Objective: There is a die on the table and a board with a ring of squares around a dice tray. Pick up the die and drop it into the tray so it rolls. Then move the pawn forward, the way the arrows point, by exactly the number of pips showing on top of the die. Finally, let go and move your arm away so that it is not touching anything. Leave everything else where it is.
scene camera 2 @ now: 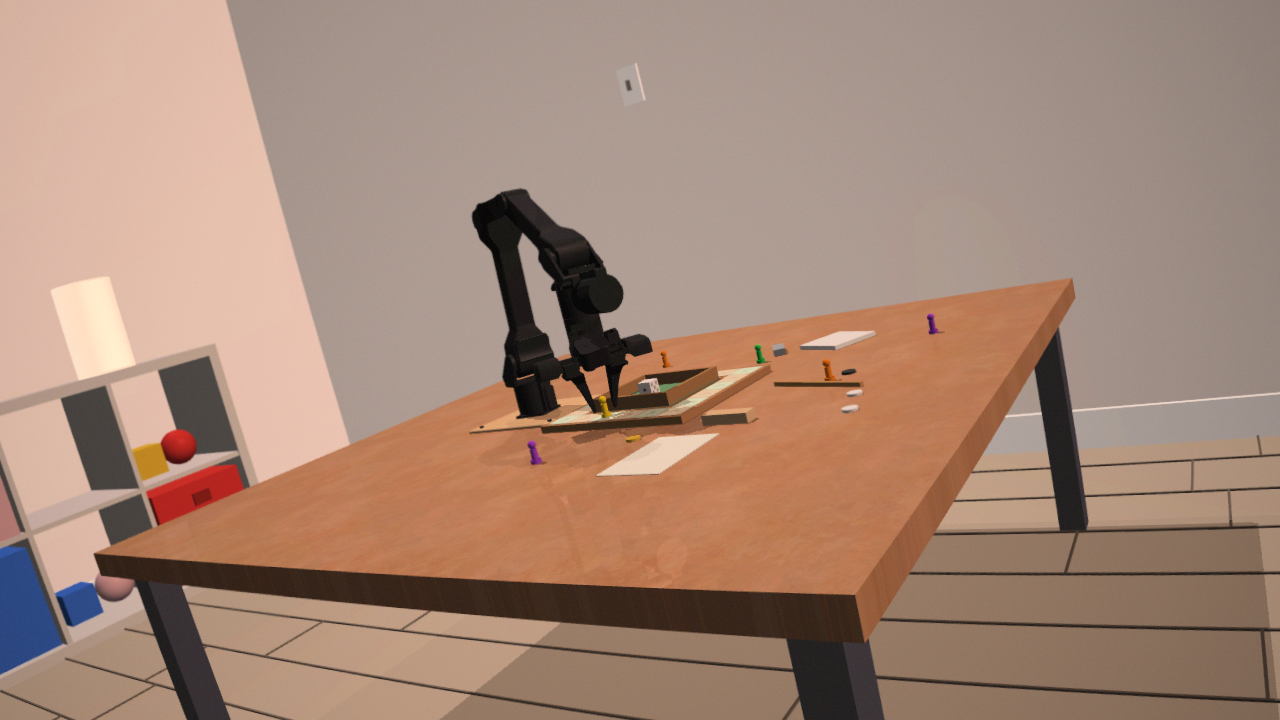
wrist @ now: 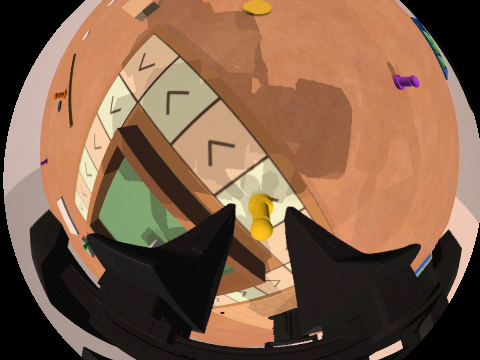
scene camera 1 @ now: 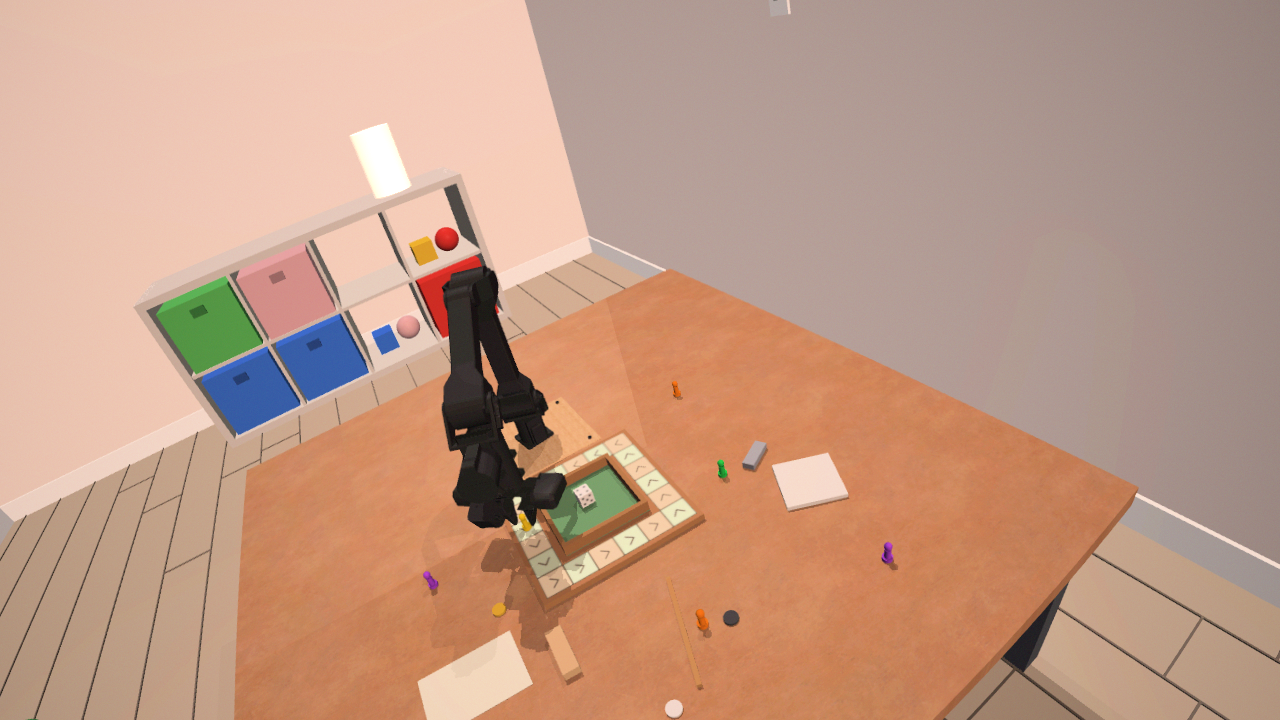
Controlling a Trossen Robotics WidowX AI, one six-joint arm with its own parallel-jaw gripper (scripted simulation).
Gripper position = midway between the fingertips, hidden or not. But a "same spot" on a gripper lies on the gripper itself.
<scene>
my gripper: scene camera 2; wrist 260, 211; scene camera 1
same spot on my gripper: (scene camera 1: 530, 512) = (scene camera 2: 618, 378)
</scene>
